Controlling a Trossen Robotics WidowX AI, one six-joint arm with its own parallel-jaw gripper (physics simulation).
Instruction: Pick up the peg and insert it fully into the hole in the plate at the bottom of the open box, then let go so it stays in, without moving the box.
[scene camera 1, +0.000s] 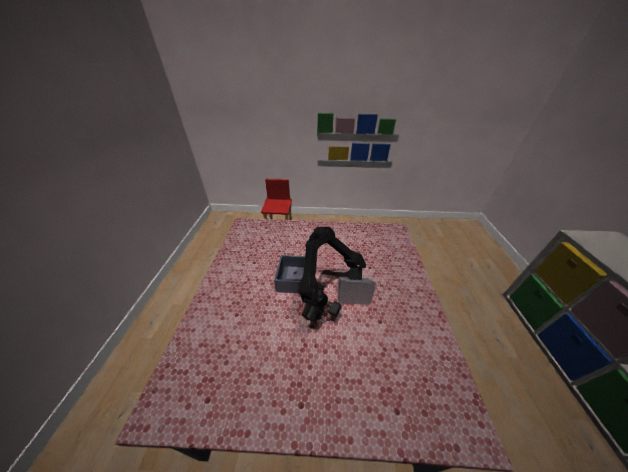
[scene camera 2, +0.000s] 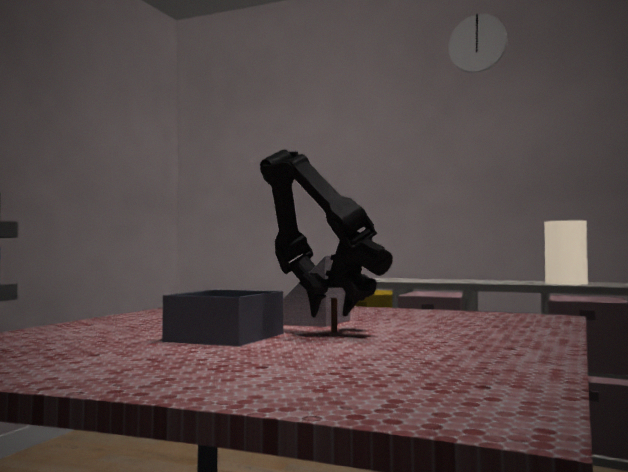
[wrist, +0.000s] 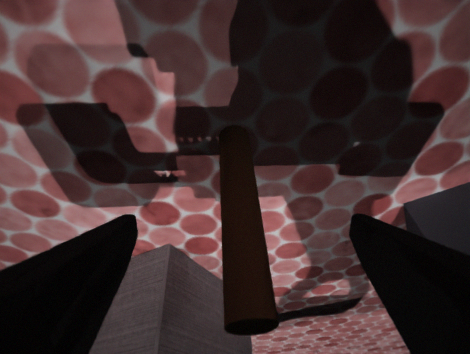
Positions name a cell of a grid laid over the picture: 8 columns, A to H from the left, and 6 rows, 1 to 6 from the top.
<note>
In view: the gripper (scene camera 2: E5), a grey-blue box (scene camera 2: C5) and a brown peg (wrist: E6).
The grey-blue box is seen too in scene camera 1 (scene camera 1: D4). The gripper also shows in the wrist view (wrist: E4).
</note>
